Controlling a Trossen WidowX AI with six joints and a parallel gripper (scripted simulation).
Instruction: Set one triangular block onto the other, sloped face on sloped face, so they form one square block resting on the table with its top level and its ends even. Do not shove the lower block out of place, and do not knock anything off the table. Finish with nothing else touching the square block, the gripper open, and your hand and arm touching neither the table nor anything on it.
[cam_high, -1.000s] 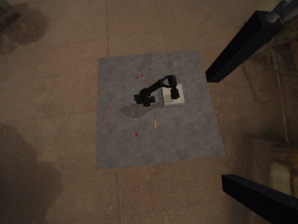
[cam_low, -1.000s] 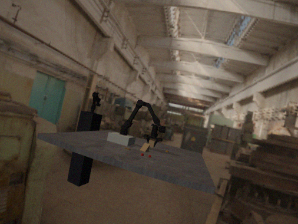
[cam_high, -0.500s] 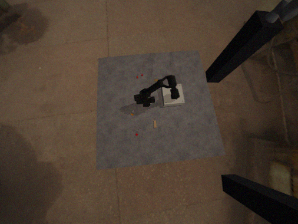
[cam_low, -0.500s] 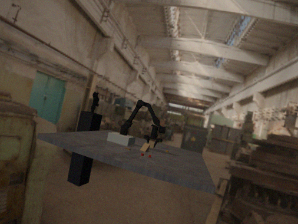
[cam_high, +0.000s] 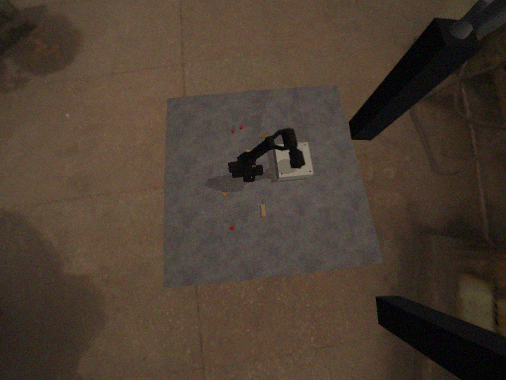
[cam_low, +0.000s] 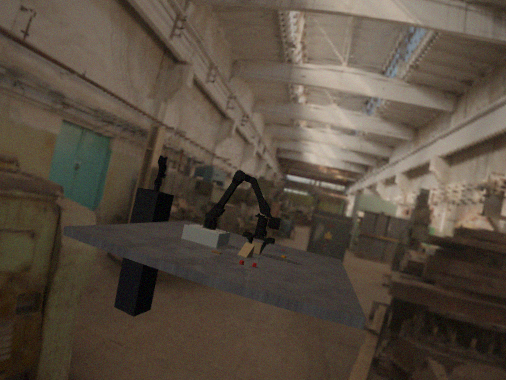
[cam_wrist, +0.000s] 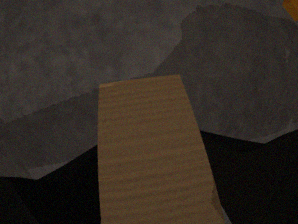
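Right now my gripper tip is 1 cm to the left of the tan triangular block and 1 cm below it. Also, from my gripper tip: orange bit: 15 cm ahead, 12 cm to the left.
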